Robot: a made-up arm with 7 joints. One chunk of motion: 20 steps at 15 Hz.
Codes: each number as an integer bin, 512 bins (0 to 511) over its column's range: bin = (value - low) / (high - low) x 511, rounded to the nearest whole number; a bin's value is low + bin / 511 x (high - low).
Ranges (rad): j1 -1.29..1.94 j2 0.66..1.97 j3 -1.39..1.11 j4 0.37..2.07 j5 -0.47..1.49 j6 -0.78..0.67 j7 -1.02..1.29
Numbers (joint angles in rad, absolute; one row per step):
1: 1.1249 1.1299 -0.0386 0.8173 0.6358 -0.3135 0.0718
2: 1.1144 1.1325 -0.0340 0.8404 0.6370 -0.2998 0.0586
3: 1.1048 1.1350 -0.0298 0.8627 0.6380 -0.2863 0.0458
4: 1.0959 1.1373 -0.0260 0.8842 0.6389 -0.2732 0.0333
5: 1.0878 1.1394 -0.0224 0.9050 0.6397 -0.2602 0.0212
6: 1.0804 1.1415 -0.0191 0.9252 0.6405 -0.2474 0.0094
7: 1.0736 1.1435 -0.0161 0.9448 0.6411 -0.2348 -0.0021
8: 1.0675 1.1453 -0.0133 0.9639 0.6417 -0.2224 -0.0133
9: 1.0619 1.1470 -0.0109 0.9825 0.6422 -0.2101 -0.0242
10: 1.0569 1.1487 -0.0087 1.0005 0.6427 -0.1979 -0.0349
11: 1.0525 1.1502 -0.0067 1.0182 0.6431 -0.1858 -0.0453
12: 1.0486 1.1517 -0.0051 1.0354 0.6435 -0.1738 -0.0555
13: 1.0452 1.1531 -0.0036 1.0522 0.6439 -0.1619 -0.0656
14: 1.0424 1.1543 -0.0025 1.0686 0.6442 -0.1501 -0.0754
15: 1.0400 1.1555 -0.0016 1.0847 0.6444 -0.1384 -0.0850
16: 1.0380 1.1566 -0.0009 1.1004 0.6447 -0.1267 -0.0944
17: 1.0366 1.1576 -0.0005 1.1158 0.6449 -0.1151 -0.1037
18: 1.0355 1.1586 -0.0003 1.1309 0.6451 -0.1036 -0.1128
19: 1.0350 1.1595 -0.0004 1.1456 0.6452 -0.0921 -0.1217
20: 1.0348 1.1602 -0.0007 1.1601 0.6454 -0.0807 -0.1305
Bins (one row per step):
1: 382 183 276 134 288 164 242
2: 380 184 277 141 289 169 239
3: 379 185 278 148 289 174 236
4: 377 186 279 155 289 179 233
5: 376 187 280 161 289 183 230
6: 375 188 280 167 290 188 228
7: 374 189 281 173 290 192 225
8: 373 189 281 179 290 197 223
9: 372 190 282 184 290 201 220
10: 371 191 282 190 290 205 218
11: 371 191 283 195 290 209 216
12: 370 192 283 200 290 214 213
13: 369 192 283 205 290 218 211
14: 369 193 284 210 290 222 209
15: 369 193 284 215 291 226 207
16: 368 194 284 220 291 230 205
17: 368 194 284 224 291 234 203
18: 368 194 284 229 291 238 201
19: 368 195 284 233 291 242 199
20: 368 195 284 237 291 246 197

